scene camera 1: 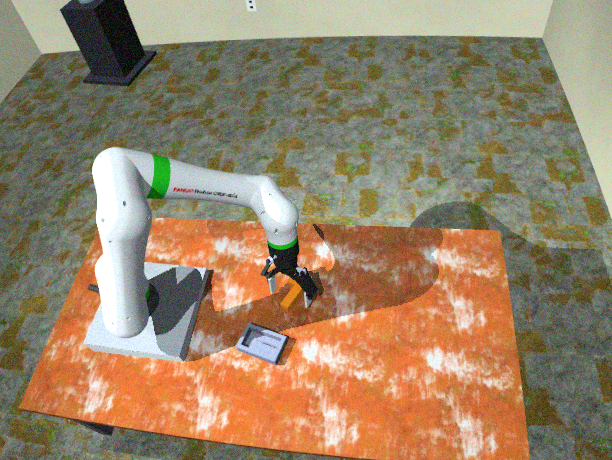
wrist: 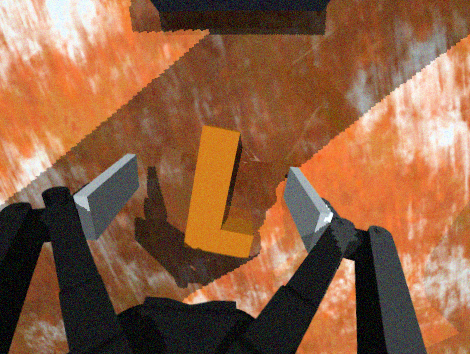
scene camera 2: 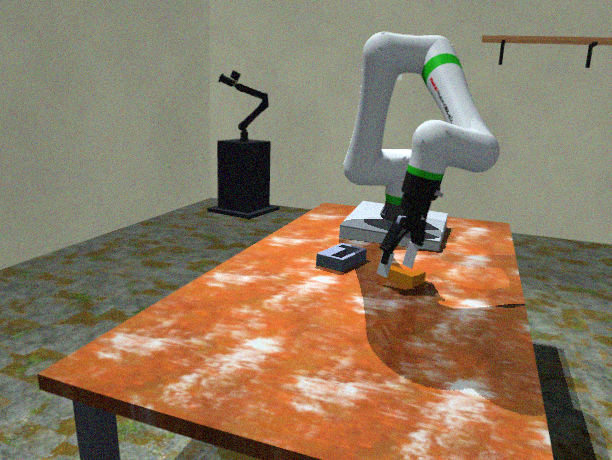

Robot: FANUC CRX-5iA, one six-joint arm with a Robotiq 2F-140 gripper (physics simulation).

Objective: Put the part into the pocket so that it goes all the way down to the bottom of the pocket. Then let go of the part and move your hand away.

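Places are measured from the arm's base along level axes (x ahead, y left, z up), in centimetres.
Pixels of known places: gripper, fingertip midpoint: (scene camera 1: 290, 297) (wrist: 213, 176) (scene camera 2: 394, 270).
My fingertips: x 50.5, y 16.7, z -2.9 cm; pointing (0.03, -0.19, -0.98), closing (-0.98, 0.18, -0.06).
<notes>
Ahead of a thing's pixels: the offset from my fingertips to its top centre. Level surfaces: height alone.
The part, an orange L-shaped block @(dz +0.6, dx -1.1, dy +1.8 cm) (scene camera 1: 290, 301) (scene camera 2: 408, 279) (wrist: 211, 192), lies flat on the table. In the wrist view its long leg points up and its short foot points right. My gripper (scene camera 1: 289, 293) (scene camera 2: 397, 264) (wrist: 213, 176) is open and low over the part. In the wrist view its fingers stand apart on the left and right of the part, with a gap on both sides. A grey-blue block @(dz +1.2, dx -4.0, dy -18.0 cm) (scene camera 1: 270, 354) (scene camera 2: 329, 262) (wrist: 244, 22) holds the recessed pocket. It stands apart from the part, and the wrist view shows its dark near side, cut off at the top edge.
The robot's pale base plate (scene camera 1: 172, 345) (scene camera 2: 365, 235) stands on the orange-and-white table @(dz -2.4 cm) (scene camera 1: 400, 400) (scene camera 2: 225, 350), beyond the pocket block in the second scene view. A black pedestal (scene camera 1: 107, 40) (scene camera 2: 243, 175) stands on the floor. A wooden shelf (scene camera 2: 545, 40) hangs on the wall.
</notes>
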